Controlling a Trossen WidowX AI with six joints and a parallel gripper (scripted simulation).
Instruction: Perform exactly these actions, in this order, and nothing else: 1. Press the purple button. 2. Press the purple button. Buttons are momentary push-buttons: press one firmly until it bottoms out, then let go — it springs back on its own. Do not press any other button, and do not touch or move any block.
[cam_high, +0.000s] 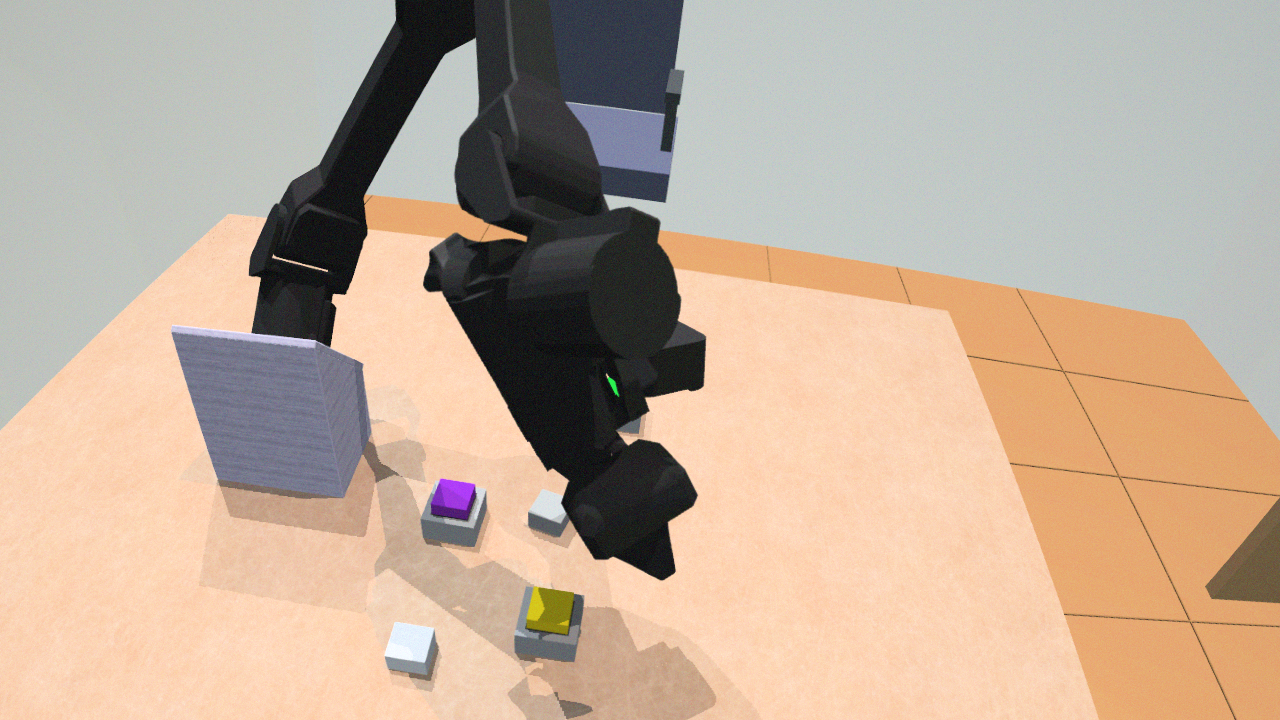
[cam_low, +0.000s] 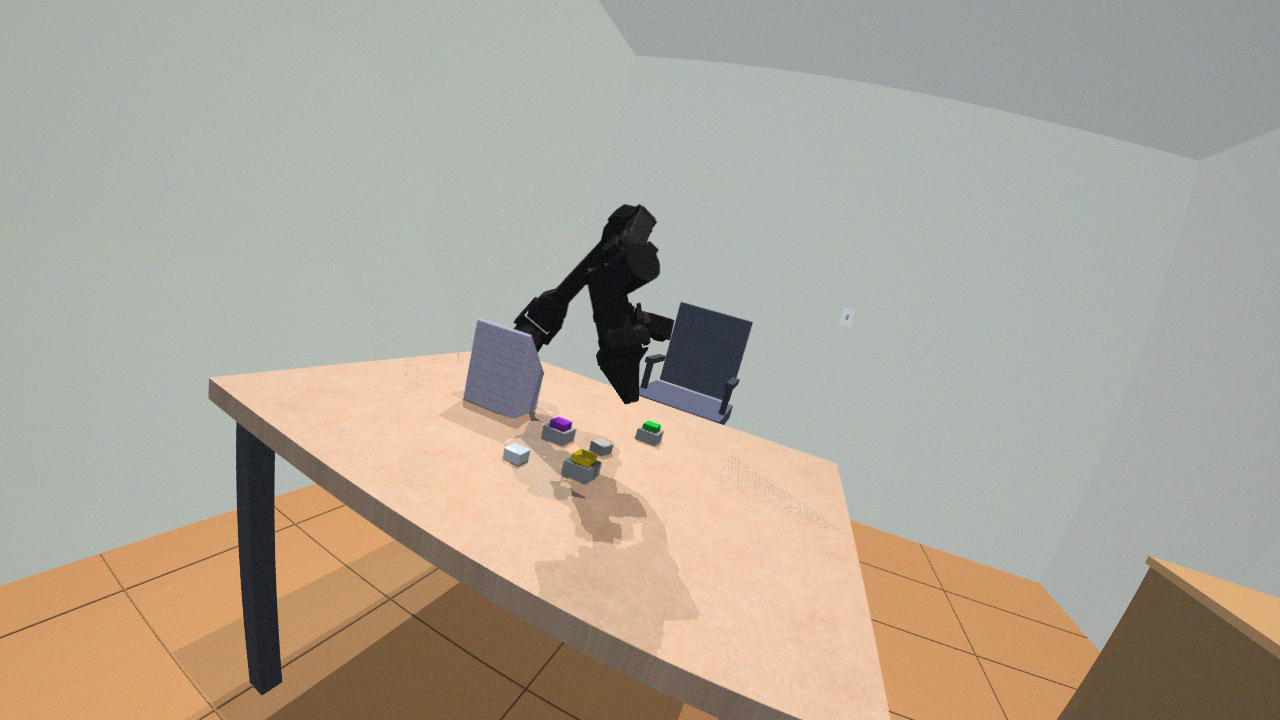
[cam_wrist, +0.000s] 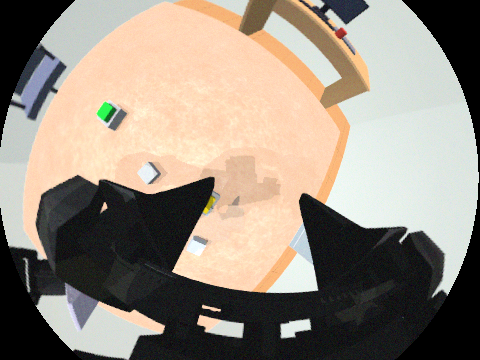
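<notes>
Right now the purple button is 150 mm behind my gripper tip, 140 mm to the left of it and 120 mm below it. Also, from my gripper tip: yellow button (120 mm below, 60 mm behind, 30 mm to the left); small white block (170 mm behind, 140 mm below); small grey block (150 mm to the left, 140 mm below, 60 mm behind).
</notes>
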